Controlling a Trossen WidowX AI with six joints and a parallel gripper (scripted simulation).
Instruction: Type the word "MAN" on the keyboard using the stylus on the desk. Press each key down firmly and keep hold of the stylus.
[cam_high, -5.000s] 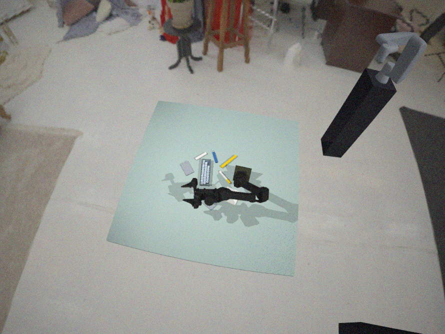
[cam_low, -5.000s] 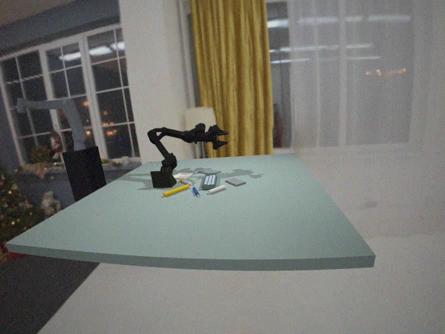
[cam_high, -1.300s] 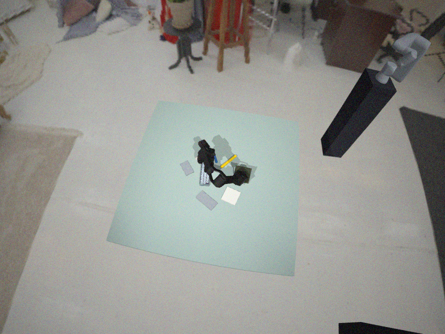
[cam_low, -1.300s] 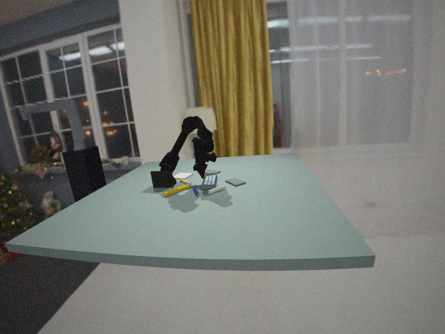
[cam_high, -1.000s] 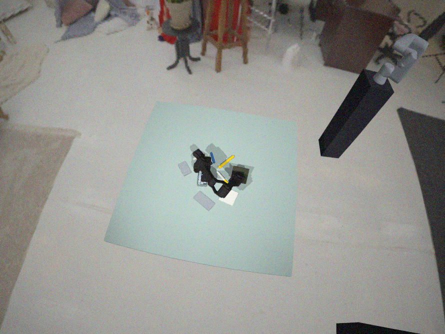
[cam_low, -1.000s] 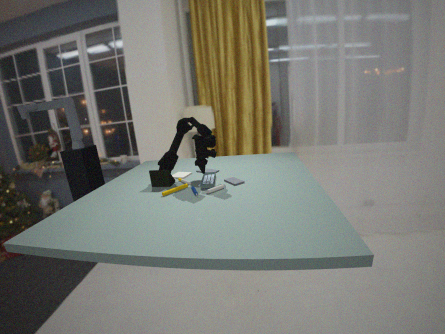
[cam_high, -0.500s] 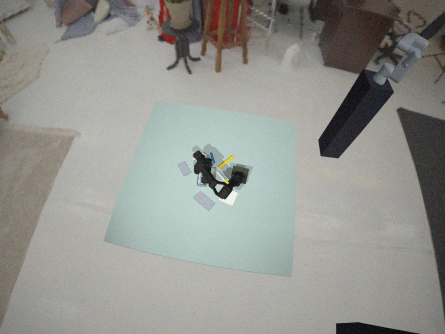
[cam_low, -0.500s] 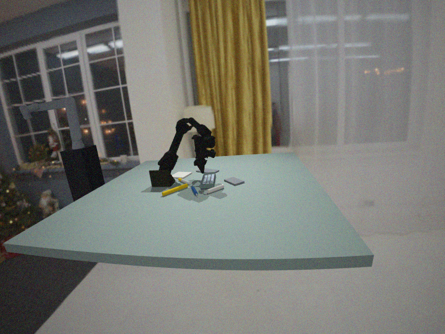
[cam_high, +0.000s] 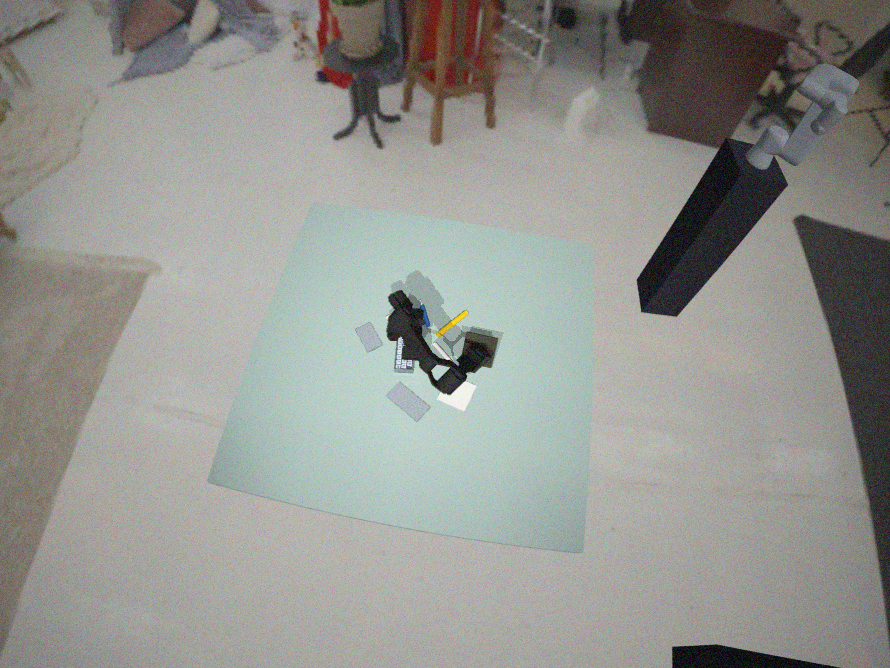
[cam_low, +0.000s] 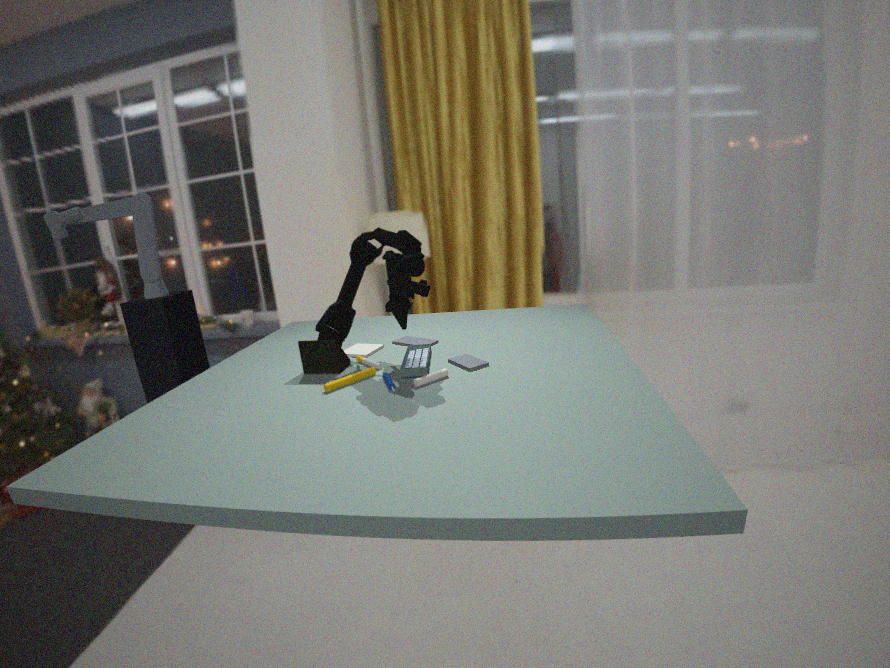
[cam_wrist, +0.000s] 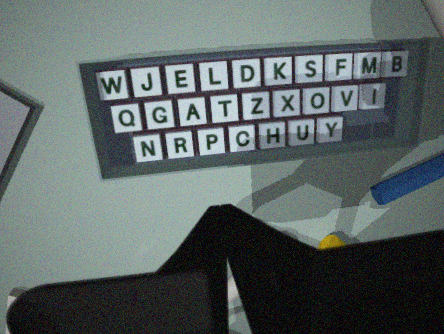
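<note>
My gripper tip is 21 cm to the left of the blue stylus, 9 cm above it and 1 cm past it. Also, from my gripper tip: M key: 11 cm to the right, 8 cm below, 6 cm ahead; grey pad: 18 cm ahead, 9 cm below, 6 cm to the right; white-and-yellow pen: 12 cm behind, 9 cm below, 1 cm to the right.
</note>
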